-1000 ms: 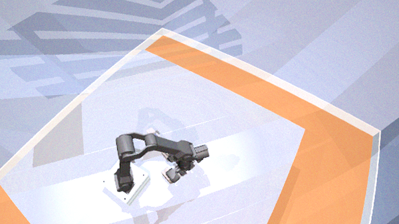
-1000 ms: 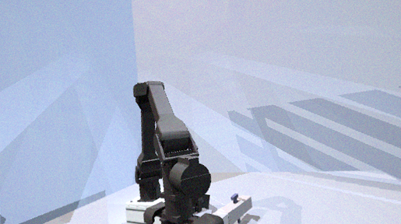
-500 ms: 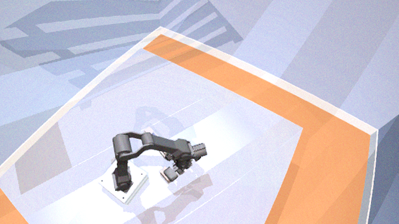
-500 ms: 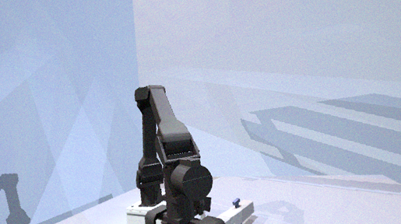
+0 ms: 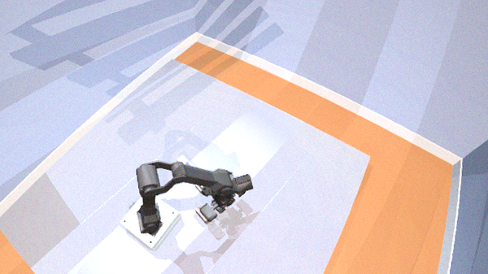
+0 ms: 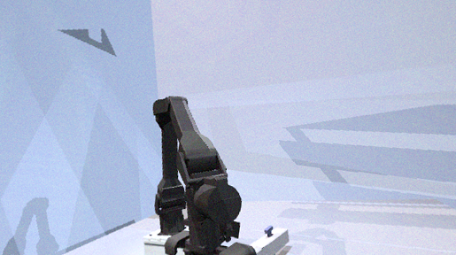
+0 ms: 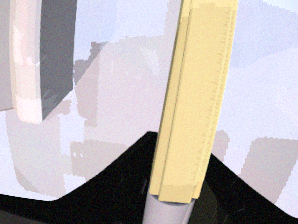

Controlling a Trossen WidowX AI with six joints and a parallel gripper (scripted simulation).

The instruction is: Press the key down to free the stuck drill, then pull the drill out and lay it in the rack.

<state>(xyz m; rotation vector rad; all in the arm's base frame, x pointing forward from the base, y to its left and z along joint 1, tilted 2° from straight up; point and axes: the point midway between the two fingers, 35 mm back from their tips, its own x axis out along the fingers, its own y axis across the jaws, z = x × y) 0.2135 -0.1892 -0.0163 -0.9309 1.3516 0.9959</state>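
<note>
Now: gripper tip 4 cm to the right of the pale drill cylinder, 3 cm below it and 1 cm short of it. The rest, counted from my gripper tip: rack (6 cm to the left, 6 cm behind, 2 cm below); then blue key (21 cm to the left, 8 cm ahead, 2 cm above); then block (19 cm to the left, 7 cm ahead).
</note>
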